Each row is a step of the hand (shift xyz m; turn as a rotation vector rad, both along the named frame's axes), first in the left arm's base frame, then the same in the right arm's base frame.
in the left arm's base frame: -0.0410 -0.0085 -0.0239 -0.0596 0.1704 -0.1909
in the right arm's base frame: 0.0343 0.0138 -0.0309 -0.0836 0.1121 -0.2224
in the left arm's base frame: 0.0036 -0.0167 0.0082 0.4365 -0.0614 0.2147
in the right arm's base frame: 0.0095 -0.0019 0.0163 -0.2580 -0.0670 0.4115
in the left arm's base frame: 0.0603 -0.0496 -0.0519 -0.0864 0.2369 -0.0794
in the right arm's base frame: -0.0082 0.0777 0.0518 -0.1097 -0.0167 -0.2399
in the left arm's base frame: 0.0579 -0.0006 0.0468 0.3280 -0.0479 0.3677
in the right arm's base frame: -0.0392 -0.0279 0.0568 -0.1881 -0.2402 0.3899
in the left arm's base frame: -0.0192 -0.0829 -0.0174 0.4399 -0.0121 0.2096
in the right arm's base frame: 0.0721 0.0347 0.0338 -0.2956 -0.0755 0.3802
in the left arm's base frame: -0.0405 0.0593 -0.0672 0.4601 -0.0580 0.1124
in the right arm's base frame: -0.0153 0.0346 -0.0908 -0.2792 0.0326 0.3856
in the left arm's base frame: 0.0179 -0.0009 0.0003 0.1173 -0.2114 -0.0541
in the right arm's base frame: -0.0119 0.0046 0.0126 0.0670 0.1407 0.1926
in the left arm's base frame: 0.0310 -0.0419 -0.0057 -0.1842 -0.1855 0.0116
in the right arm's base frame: 0.0079 0.0253 0.0453 0.2616 -0.0058 0.0014
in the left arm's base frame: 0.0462 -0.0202 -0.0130 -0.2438 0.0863 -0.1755
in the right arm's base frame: -0.0183 0.0298 0.0386 0.1059 0.0739 -0.2846
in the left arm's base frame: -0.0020 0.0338 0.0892 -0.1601 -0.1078 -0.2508
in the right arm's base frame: -0.0207 -0.0924 0.0113 0.1836 0.2204 -0.1336
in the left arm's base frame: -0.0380 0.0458 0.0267 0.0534 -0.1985 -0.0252
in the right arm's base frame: -0.0053 -0.0476 -0.0443 0.1033 0.0937 0.1531
